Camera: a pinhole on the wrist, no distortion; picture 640 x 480 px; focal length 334.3 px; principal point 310.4 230.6 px. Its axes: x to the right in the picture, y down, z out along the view. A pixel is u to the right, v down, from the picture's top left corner.
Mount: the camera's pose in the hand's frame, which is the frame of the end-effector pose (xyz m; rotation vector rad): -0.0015 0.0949 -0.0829 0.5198 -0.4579 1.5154
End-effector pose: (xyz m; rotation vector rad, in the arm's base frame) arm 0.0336 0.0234 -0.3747 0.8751 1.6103 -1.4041
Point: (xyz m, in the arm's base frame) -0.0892 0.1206 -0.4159
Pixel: outside the picture
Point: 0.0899 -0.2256 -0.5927
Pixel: 568.3 36.9
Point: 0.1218 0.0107 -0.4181
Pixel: 554.1 236.0
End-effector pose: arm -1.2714 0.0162 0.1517 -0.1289 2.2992 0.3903
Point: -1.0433 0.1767 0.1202
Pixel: 556.0 418.2
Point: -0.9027 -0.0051 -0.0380
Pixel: 357.3 319.8
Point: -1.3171 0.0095 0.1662
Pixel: 120.2 153.0
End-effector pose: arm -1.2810 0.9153 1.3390 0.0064 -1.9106 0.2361
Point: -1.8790 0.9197 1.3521
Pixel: 532.8 106.9
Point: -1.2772 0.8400 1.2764
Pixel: 192.3 364.1
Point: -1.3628 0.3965 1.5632
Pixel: 45.2 122.1
